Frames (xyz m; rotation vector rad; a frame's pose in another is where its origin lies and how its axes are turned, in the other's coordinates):
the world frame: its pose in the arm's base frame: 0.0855 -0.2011 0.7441 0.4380 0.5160 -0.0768
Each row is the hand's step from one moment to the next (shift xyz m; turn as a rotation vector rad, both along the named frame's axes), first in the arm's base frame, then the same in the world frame.
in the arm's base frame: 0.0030 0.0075 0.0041 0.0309 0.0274 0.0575
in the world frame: 0.0009 0.0089 0.0014 -0.0005 0.0525 0.0475
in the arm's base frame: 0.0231 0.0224 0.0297 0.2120 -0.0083 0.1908
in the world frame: 0.0063 0.0359 0.0243 0.0898 0.1042 0.2500
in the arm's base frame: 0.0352 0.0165 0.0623 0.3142 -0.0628 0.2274
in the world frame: 0.0005 0.0453 0.0578 0.1586 0.0874 0.3487
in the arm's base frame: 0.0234 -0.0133 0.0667 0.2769 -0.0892 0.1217
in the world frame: -0.0131 0.0179 0.0684 0.1773 0.0160 0.2603
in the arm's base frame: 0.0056 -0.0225 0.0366 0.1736 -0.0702 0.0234
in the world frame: -0.0140 -0.0052 0.0407 0.1367 -0.0233 0.1280
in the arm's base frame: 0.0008 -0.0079 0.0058 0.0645 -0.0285 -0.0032
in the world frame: -0.0025 -0.0048 0.0082 0.0566 -0.0154 0.0393
